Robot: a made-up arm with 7 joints.
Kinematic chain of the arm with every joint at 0, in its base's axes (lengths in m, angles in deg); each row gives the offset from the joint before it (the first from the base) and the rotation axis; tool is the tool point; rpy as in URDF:
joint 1: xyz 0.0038 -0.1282 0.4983 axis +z
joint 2: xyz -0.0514 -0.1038 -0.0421 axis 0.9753 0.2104 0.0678
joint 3: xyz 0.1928 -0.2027 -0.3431 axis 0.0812 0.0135 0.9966
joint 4: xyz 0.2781 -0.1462 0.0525 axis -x
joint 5: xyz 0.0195 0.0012 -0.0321 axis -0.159 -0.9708 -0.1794
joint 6: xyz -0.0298 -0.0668 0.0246 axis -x
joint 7: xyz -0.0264 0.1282 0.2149 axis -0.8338 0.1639 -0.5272
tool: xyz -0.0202 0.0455 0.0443 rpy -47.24 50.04 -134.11
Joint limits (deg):
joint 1: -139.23..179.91
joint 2: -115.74..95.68
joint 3: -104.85..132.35
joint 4: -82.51..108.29
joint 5: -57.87..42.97
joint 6: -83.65..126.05
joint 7: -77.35..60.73
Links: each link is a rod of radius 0.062 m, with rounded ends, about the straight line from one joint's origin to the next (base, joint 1, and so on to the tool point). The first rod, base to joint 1, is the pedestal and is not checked.
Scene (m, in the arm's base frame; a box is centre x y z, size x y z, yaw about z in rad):
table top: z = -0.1
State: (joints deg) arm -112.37 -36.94 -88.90 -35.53 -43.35 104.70 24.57
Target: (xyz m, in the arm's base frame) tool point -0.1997 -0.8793 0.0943
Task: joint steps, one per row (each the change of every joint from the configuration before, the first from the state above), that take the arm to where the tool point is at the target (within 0.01 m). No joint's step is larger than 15 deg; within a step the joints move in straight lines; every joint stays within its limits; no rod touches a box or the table.
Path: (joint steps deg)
1: 14.75 3.96 5.86 1.41 11.17 4.27 0.43
2: 14.74 3.96 5.86 1.40 11.17 4.27 0.43
3: 14.75 3.95 5.86 1.41 11.18 4.27 0.43
4: 14.74 3.96 5.85 1.41 11.17 4.27 0.43
5: 14.75 3.96 5.86 1.41 11.17 4.27 0.43

